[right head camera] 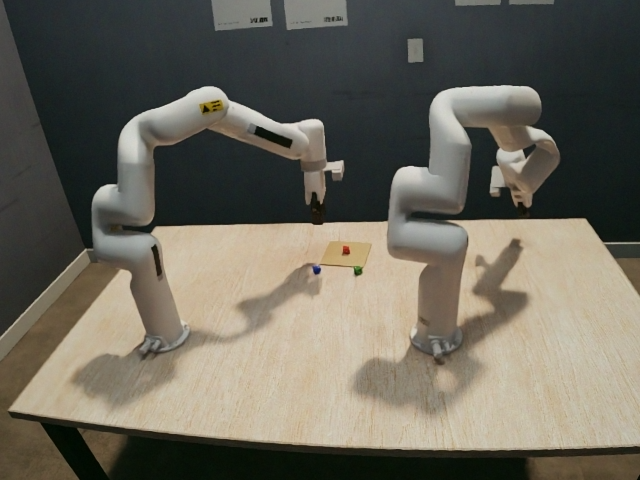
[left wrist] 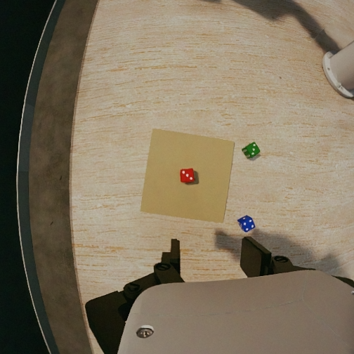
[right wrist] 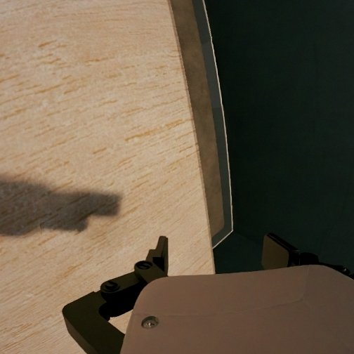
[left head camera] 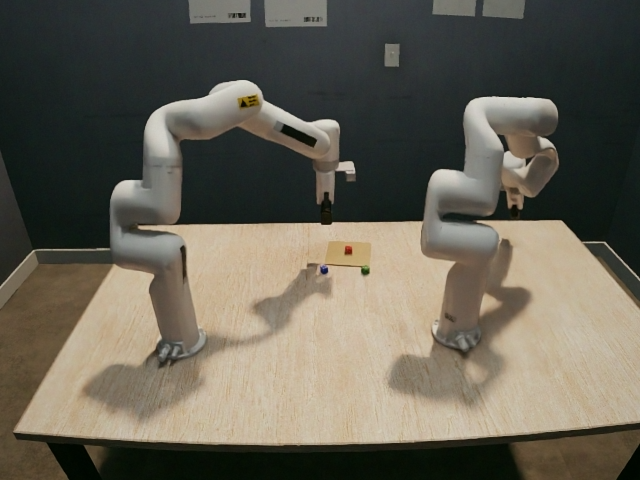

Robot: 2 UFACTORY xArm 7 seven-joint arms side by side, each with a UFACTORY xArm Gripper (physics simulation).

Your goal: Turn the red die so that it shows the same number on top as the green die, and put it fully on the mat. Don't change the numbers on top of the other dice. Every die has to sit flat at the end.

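Places are measured from the left arm's base along level axes (x ahead, y left, z up), in metres.
Pixels of known places: left gripper, fingertip midpoint: (right head camera: 319, 219) (left head camera: 326, 219); right gripper, fingertip midpoint: (right head camera: 526, 203) (left head camera: 515, 205); left arm's base, origin of the base link: (right head camera: 167, 336) (left head camera: 181, 342); right arm's base, origin of the base link: (right head camera: 436, 336) (left head camera: 455, 332).
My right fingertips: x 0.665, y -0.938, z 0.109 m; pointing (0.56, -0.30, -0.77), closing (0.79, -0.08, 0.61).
Ahead of a thing's pixels: the offset from my right fingertips to its top centre. Level surfaces: height alone.
The red die {dy +0.557, dx -0.198, dz -0.085 m} (left head camera: 348, 250) (right head camera: 346, 250) (left wrist: 187, 175) sits flat near the middle of the tan mat {dy +0.558, dx -0.201, dz -0.105 m} (left head camera: 361, 259) (right head camera: 359, 259) (left wrist: 160, 200), with three pips in a diagonal on top in the left wrist view. The green die {dy +0.498, dx -0.300, dz -0.089 m} (left head camera: 364, 269) (right head camera: 357, 270) (left wrist: 251, 150) lies off the mat; its top seems to show three pips, small to read. The blue die {dy +0.622, dx -0.312, dz -0.089 m} (left head camera: 324, 269) (right head camera: 316, 269) (left wrist: 246, 223) lies off the mat, several pips on top. My left gripper (left head camera: 326, 222) (right head camera: 317, 222) (left wrist: 210, 253) is open and empty, pointing down high above the table. My right gripper (left head camera: 514, 217) (right head camera: 523, 214) (right wrist: 216, 251) is open and empty.
The wooden table {dz -0.110 m} (left head camera: 289, 382) (right head camera: 279, 382) (left wrist: 150, 80) (right wrist: 100, 100) carries both arm bases. The mat lies toward the table's far edge. The right gripper hangs near the far edge at the right. The right arm's base (left wrist: 345, 72) shows in the left wrist view's upper right.
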